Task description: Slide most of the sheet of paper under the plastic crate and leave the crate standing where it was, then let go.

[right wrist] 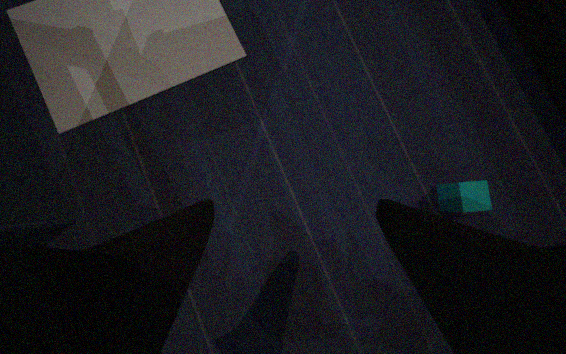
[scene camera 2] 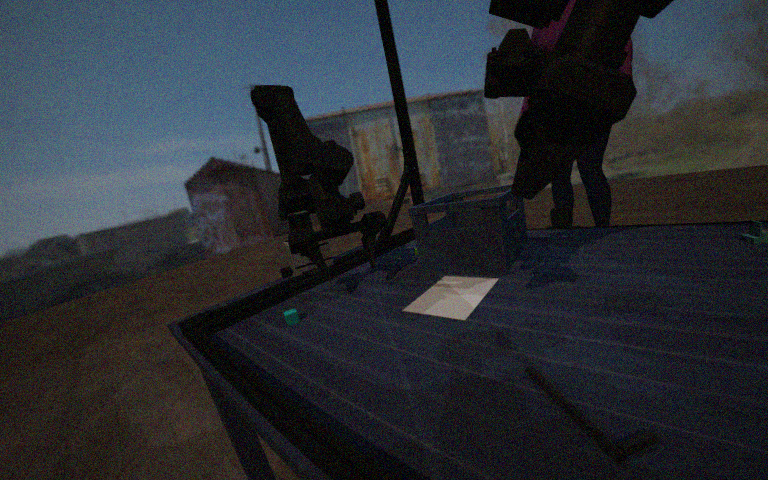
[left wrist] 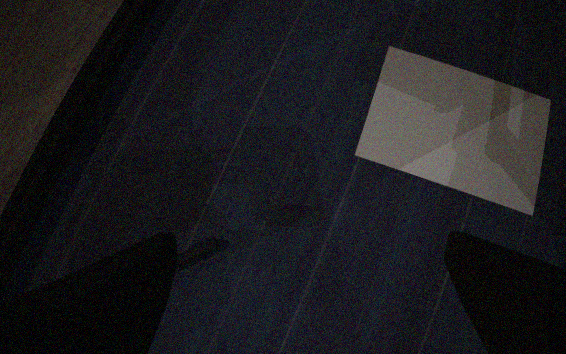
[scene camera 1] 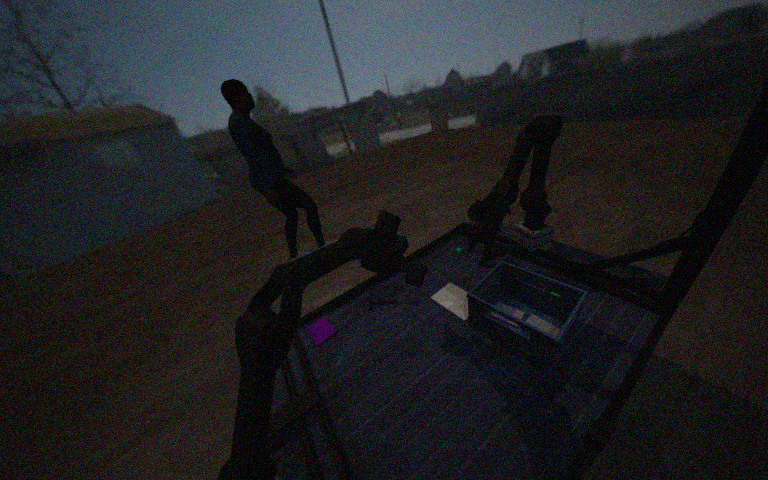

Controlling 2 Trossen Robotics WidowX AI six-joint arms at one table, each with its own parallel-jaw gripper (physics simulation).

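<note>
The pale paper [scene camera 1: 453, 298] [scene camera 2: 453, 295] [left wrist: 450, 130] [right wrist: 135, 65] lies flat on the table beside the crate, with shadows across it. The blue plastic crate [scene camera 1: 573, 316] [scene camera 2: 461, 243] stands upright on the table. Pale patches show inside it in scene camera 1; I cannot tell whether they are paper. Whether any paper is under the crate is too dark to tell. My left gripper [scene camera 1: 416, 271] [left wrist: 314, 247] is open and empty above the table, off to one side of the paper. My right gripper [scene camera 2: 346, 267] [right wrist: 296, 207] is open and empty, between the paper's side and the teal cube.
A small teal cube [scene camera 1: 458, 249] [scene camera 2: 291, 316] [right wrist: 465, 196] sits near the table edge. A magenta square [scene camera 1: 321, 331] lies at the left in scene camera 1. A small yellow-green thing [scene camera 1: 555, 294] shows at the crate. A person [scene camera 1: 263, 152] stands beyond the table.
</note>
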